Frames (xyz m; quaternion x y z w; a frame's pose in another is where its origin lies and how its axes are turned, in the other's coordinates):
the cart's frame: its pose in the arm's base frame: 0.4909 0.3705 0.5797 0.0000 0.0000 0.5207 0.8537
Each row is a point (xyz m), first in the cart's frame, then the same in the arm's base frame.
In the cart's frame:
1: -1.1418 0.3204 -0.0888
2: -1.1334 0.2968 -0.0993
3: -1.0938 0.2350 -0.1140
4: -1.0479 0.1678 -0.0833
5: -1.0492 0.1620 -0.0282
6: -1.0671 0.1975 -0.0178
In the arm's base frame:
1: -0.3166 -0.4980 0.4909
2: -0.2918 -0.5014 0.4804
3: -0.2187 -0.4944 0.4657
4: -0.1379 -0.4844 0.4964
5: -0.1334 -0.4882 0.5515
6: -0.1731 -0.4879 0.5619

